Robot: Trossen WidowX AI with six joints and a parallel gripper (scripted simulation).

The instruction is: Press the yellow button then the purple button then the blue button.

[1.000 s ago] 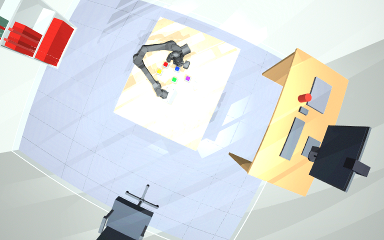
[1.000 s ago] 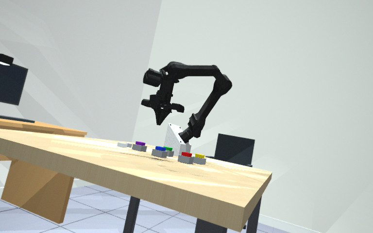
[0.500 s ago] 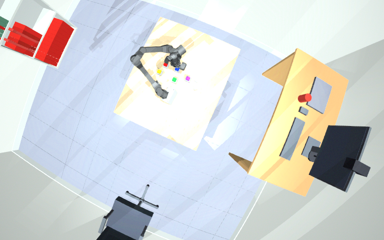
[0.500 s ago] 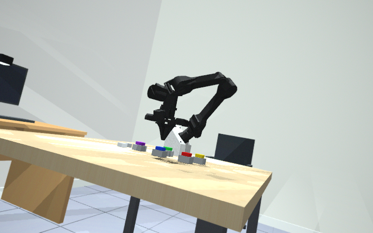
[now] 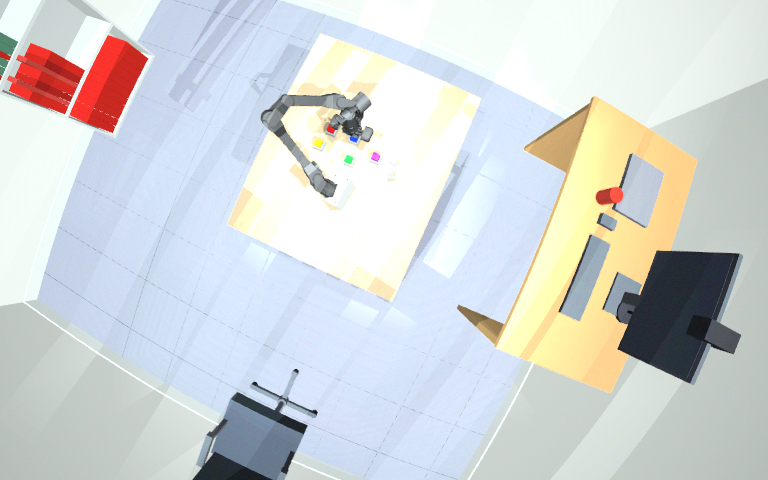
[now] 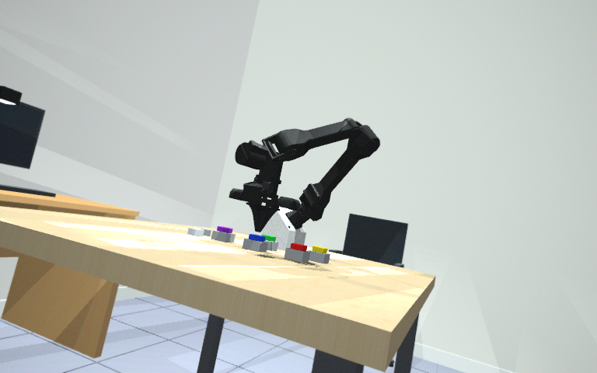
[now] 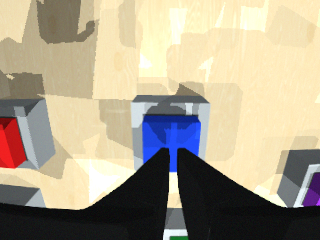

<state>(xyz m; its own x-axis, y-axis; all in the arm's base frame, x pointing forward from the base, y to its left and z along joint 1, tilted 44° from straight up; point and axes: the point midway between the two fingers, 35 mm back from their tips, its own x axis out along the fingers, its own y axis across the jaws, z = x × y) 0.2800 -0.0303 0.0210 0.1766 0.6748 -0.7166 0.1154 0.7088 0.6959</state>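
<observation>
The blue button lies 20 mm below my gripper tip. From my gripper tip the other things lie so: green button (110 mm behind, 20 mm below, 10 mm to the right); red button (120 mm to the left, 20 mm below, 10 mm ahead); purple button (120 mm to the right, 60 mm behind, 20 mm below).
</observation>
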